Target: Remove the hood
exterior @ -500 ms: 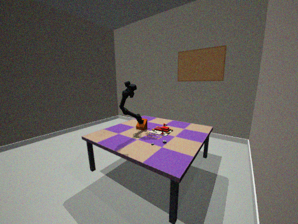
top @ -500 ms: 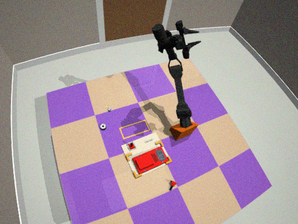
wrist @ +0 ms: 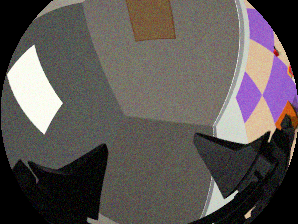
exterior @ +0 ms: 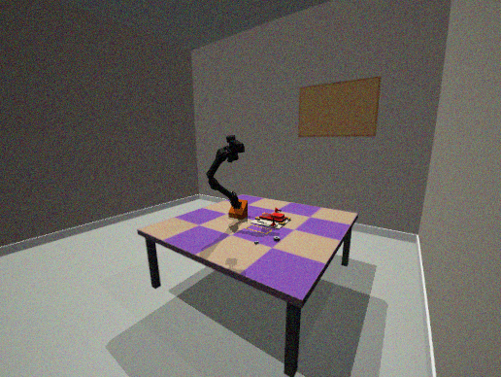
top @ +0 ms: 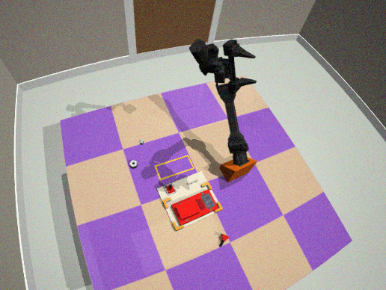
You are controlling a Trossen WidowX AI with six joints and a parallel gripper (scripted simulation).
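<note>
Right now the red hood is 29 cm ahead of my gripper tip, 18 cm to the left of it and 58 cm below it. The rest, counted from my gripper tip: small grey wheel: 42 cm ahead, 15 cm to the right, 61 cm below; then cream base plate: 26 cm ahead, 15 cm to the left, 61 cm below.
</note>
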